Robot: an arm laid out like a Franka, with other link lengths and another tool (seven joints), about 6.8 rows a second.
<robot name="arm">
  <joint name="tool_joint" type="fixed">
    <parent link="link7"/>
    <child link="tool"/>
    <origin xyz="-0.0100 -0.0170 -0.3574" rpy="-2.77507 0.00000 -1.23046"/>
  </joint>
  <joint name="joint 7" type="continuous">
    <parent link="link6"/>
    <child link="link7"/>
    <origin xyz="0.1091 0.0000 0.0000"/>
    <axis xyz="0 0 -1"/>
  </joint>
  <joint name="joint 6" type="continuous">
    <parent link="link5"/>
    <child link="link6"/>
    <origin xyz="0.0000 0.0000 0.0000"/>
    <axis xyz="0 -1 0"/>
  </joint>
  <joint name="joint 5" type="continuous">
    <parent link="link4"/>
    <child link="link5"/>
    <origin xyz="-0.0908 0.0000 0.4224"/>
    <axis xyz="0 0 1"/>
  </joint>
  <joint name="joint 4" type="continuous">
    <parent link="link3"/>
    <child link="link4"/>
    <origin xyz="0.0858 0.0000 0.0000"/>
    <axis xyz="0 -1 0"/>
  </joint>
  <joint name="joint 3" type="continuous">
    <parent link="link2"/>
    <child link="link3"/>
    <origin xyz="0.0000 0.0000 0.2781"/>
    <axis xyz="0 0 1"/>
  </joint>
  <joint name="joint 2" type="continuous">
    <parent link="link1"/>
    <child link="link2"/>
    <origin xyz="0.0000 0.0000 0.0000"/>
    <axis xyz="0 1 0"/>
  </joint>
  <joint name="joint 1" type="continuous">
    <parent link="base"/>
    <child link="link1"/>
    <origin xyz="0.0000 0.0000 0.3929"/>
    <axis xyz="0 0 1"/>
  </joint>
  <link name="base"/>
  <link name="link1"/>
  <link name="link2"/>
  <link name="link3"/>
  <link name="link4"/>
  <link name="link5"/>
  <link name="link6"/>
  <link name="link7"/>
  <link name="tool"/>
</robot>
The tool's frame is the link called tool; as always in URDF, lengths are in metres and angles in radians. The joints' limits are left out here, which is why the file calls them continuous.
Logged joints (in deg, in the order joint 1, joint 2, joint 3, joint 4, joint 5, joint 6, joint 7), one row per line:
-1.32 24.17 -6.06 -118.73 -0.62 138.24 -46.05
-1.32 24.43 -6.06 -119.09 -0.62 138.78 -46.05
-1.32 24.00 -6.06 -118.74 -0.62 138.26 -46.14
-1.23 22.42 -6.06 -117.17 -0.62 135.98 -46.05
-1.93 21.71 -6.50 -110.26 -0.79 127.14 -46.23
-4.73 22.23 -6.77 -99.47 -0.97 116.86 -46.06
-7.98 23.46 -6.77 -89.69 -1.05 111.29 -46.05
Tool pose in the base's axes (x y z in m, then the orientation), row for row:
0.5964 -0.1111 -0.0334 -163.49 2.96 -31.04
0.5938 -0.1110 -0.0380 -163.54 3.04 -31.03
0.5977 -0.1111 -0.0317 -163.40 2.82 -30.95
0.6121 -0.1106 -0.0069 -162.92 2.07 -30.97
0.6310 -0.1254 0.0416 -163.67 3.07 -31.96
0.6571 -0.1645 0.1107 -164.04 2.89 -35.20
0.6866 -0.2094 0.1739 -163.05 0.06 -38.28
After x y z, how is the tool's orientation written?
As angles about the fixed x, y, z axes (roll, pitch, yaw), in degrees.
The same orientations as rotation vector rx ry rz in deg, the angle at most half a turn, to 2 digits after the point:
-157.17 44.28 -2.27
-157.20 44.29 -2.14
-157.16 44.12 -2.48
-156.92 43.93 -3.70
-156.96 45.60 -2.25
-156.05 50.11 -3.01
-154.72 53.71 -7.92

